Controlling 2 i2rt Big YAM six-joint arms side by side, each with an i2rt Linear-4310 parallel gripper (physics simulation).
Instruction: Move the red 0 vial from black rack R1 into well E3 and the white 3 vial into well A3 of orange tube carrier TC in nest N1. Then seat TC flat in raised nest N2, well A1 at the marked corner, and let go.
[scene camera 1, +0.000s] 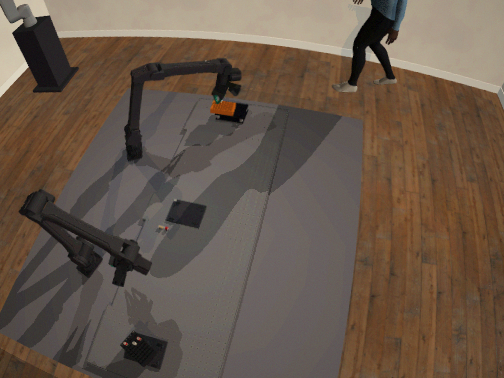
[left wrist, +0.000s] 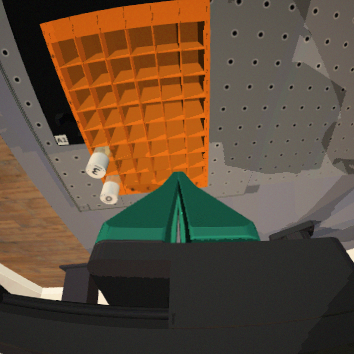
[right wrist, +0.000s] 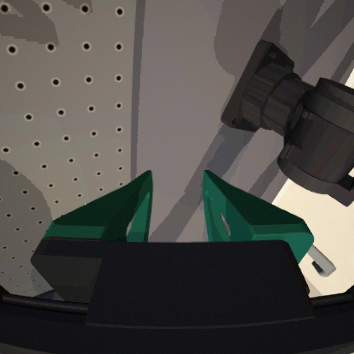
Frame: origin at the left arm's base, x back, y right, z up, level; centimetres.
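Seen in the pictures: left gripper, fingertip midpoint: (scene camera 1: 217, 103) (left wrist: 177, 179); right gripper, fingertip midpoint: (right wrist: 177, 177); left arm's base, origin of the base link: (scene camera 1: 134, 151) (left wrist: 289, 233); right arm's base, origin of the base link: (scene camera 1: 90, 264) (right wrist: 254, 89).
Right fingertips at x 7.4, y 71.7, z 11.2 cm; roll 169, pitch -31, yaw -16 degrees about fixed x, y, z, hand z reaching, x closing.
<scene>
Pixels of each thing's top centre, then the offset from my right fingertips to it.
- orange tube carrier TC, middle of its top: (left wrist: 144, 131) (scene camera 1: 222, 104) dx -60.8, dy -83.9, dz -1.2 cm
- black raised nest N2, middle of its top: (left wrist: 103, 44) (scene camera 1: 231, 107) dx -65.6, dy -83.8, dz -4.7 cm
- Black rack R1, middle of its top: (scene camera 1: 137, 348) dx -2.2, dy +36.1, dz -5.5 cm
- flat dark nest plate, middle of its top: (scene camera 1: 185, 212) dx -31.5, dy -24.0, dz -8.7 cm
- red-capped vial, middle of its top: (scene camera 1: 162, 226) dx -19.8, dy -18.5, dz -8.4 cm
- dark plate, middle of its top: (scene camera 1: 144, 349) dx -4.4, dy +36.5, dz -8.6 cm
The orange tube carrier TC (scene camera 1: 223, 108) (left wrist: 144, 100) lies partly on the black raised nest N2 (scene camera 1: 242, 111) (left wrist: 44, 75) and reaches past its edge beside the A1 label. Two white-capped vials, marked 3 (left wrist: 97, 164) and 0 (left wrist: 109, 192), stand at the carrier's lower-left edge in the left wrist view. My left gripper (scene camera 1: 216, 99) (left wrist: 177, 179) is shut and empty, just above the carrier's near edge. My right gripper (right wrist: 177, 177) is open and empty, away from the carrier. Black rack R1 (scene camera 1: 137, 349) holds several red- and white-capped vials.
A flat dark nest plate (scene camera 1: 186, 213) lies mid-table. A red-capped vial (scene camera 1: 163, 228) lies on its side beside it. Another dark plate (scene camera 1: 159, 353) is under the rack. A person (scene camera 1: 372, 45) stands behind the mat, and a dark pedestal (scene camera 1: 44, 55) stands at the upper left.
</scene>
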